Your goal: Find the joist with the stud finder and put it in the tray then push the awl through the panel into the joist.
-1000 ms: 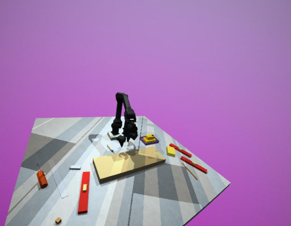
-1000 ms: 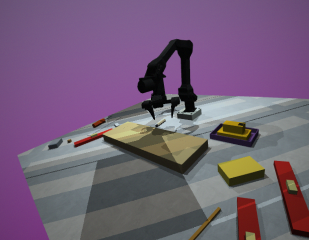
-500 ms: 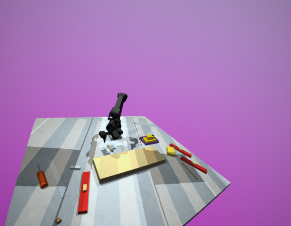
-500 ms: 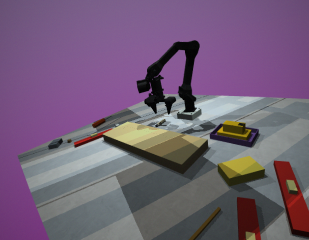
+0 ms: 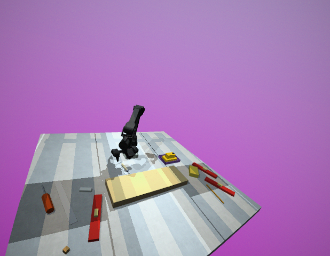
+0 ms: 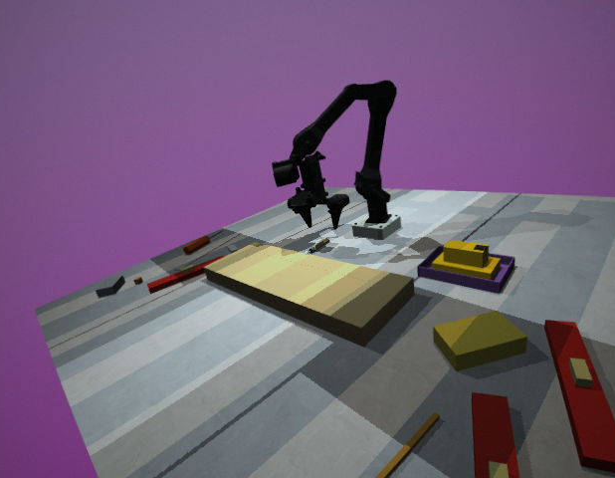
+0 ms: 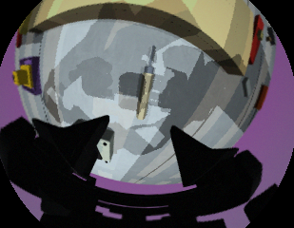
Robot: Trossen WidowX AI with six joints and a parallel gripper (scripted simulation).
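Now: gripper tip 6 cm short of the awl and 4 cm above it. From my gripper tip the other things lie so: clear ruler (40 cm to the right, 12 cm ahead, 5 cm below); then purple tray (41 cm to the left, 10 cm ahead, 3 cm below); then white block (29 cm to the right, 11 cm ahead, 4 cm below).
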